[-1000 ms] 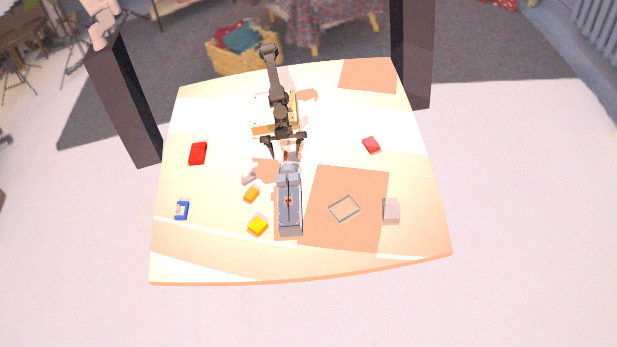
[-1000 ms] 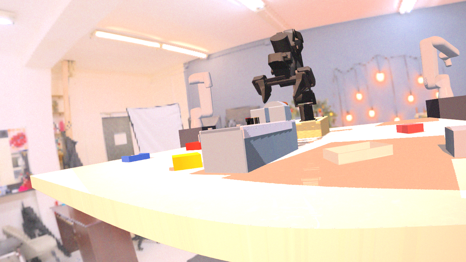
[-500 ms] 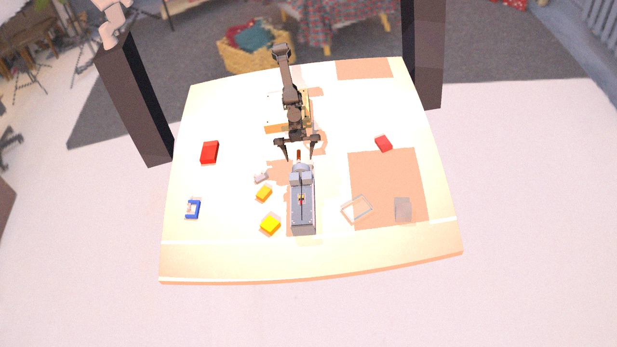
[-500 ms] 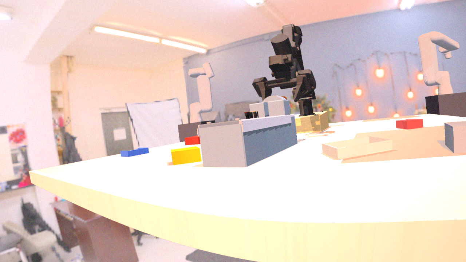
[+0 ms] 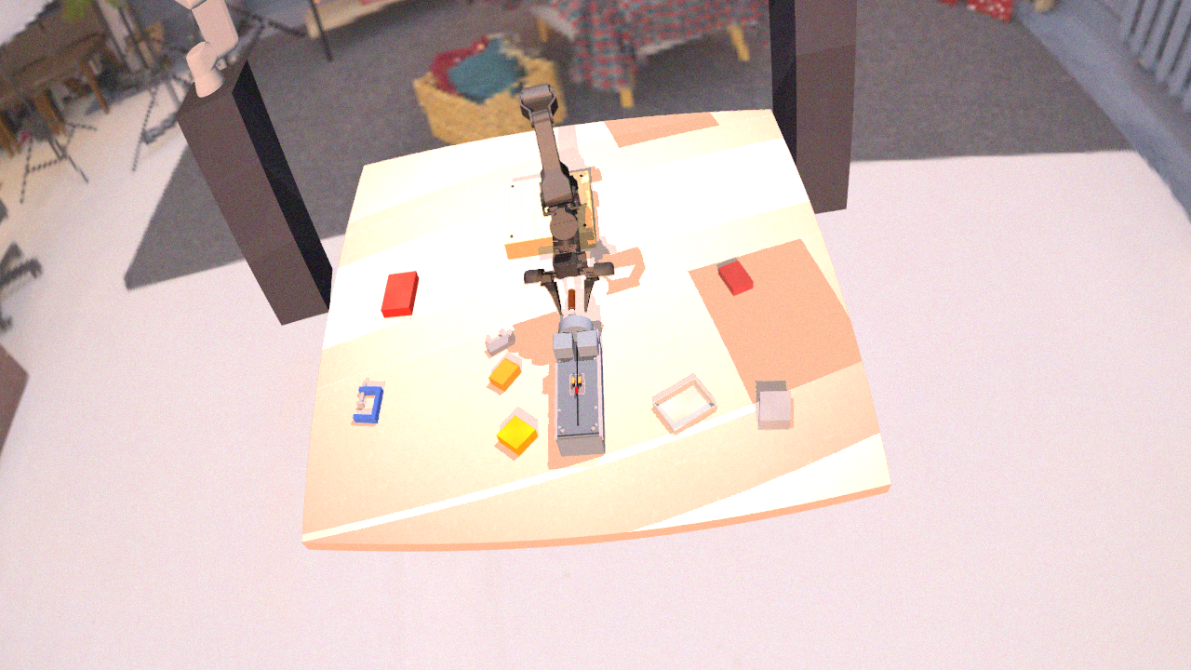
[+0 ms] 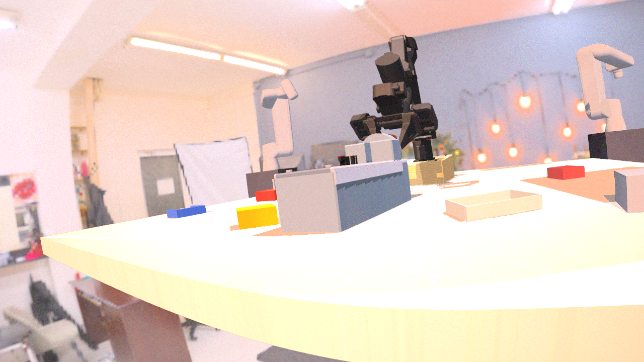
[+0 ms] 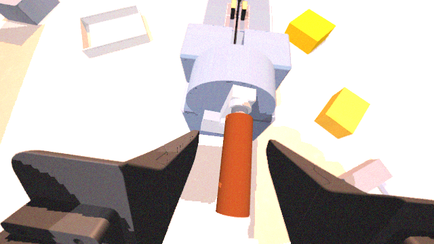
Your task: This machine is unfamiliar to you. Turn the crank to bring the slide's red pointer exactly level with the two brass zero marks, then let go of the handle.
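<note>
My gripper tip is now 2 cm below the orange crank handle and 2 cm past it. The rest, counted from my gripper tip: shallow white tray (23 cm ahead, 18 cm to the left, 9 cm below); red pointer (19 cm ahead, 3 cm to the right, 1 cm below); yellow cube (22 cm ahead, 17 cm to the right, 8 cm below).
</note>
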